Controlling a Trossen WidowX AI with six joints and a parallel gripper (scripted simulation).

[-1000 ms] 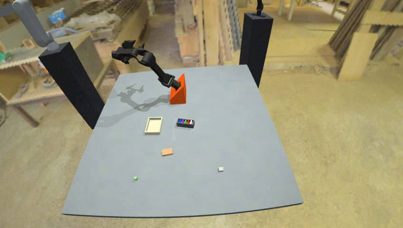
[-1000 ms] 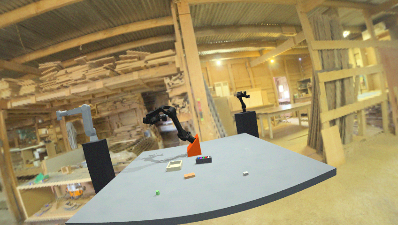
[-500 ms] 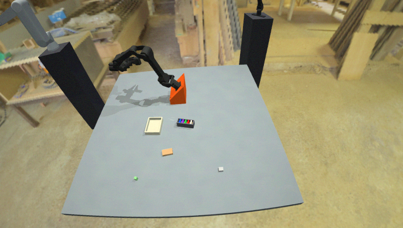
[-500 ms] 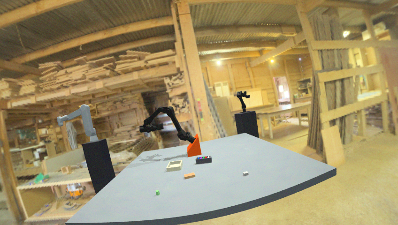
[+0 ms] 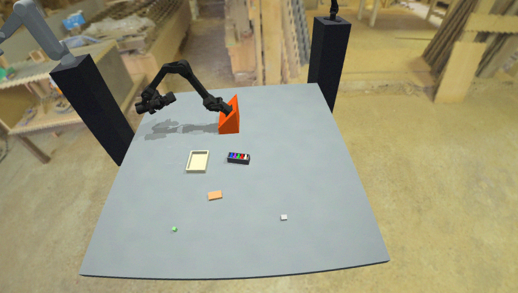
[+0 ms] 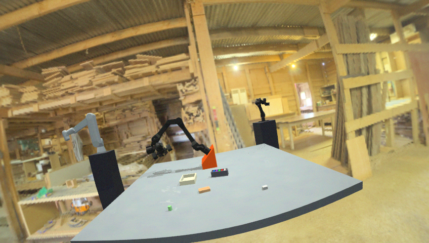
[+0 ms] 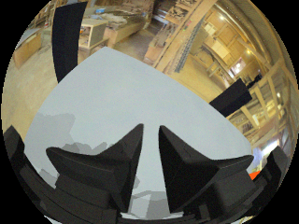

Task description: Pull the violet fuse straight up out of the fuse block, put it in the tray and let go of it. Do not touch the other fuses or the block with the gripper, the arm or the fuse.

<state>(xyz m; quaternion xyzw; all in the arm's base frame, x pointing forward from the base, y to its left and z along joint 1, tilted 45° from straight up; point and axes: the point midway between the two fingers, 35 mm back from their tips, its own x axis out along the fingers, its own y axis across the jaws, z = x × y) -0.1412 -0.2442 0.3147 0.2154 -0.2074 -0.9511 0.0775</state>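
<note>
Now: gripper tip 45 cm short of the violet fuse, 39 cm to the right of it and 11 cm above it. The rest, counted from my gripper tip: small green cube: 79 cm ahead, 8 cm to the left, 13 cm below; orange flat block: 65 cm ahead, 27 cm to the left, 13 cm below; cream tray: 43 cm ahead, 19 cm to the left, 14 cm below.
</note>
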